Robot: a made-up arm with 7 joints.
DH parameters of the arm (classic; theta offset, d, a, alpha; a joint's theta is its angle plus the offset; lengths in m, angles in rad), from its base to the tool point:
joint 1: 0 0.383 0 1.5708
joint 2: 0 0.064 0 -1.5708
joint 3: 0 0.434 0.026 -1.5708
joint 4: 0 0.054 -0.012 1.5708
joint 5: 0 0.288 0 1.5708
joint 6: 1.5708 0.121 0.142 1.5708
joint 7: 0 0.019 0 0
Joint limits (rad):
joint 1: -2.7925..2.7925
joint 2: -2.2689..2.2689
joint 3: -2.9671..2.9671
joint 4: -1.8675..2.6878
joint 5: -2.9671..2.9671
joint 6: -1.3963..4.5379
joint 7: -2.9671..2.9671
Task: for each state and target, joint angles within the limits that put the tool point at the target. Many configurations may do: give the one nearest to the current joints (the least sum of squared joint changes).
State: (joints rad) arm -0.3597 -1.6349 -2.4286 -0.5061 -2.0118 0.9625 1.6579
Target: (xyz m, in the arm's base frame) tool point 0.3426 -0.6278 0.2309
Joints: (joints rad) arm -0.8933 -1.2853 -2.6476 -0.7690 -1.9484 1.2494 1.6579
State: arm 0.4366 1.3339 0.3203 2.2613 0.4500 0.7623 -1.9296
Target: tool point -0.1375 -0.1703 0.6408
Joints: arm 0.4181 1.8065 0.2140 2.5101 0.5596 0.8389 -1.9296
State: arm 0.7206 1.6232 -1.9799 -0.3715 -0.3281 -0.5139 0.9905
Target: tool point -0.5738 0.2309 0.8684
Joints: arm -0.0991 0.9535 -2.1287 -0.6416 -0.4194 -0.3053 0.9905
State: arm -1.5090 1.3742 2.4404 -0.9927 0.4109 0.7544 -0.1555
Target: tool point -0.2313 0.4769 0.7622
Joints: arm -1.5493 1.4948 2.4606 -1.2188 0.3427 0.8896 -0.1555
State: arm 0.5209 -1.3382 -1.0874 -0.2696 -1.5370 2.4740 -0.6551
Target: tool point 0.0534 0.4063 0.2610
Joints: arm 1.0172 -1.7515 -1.2381 -1.0768 -1.3982 2.5595 -0.6551
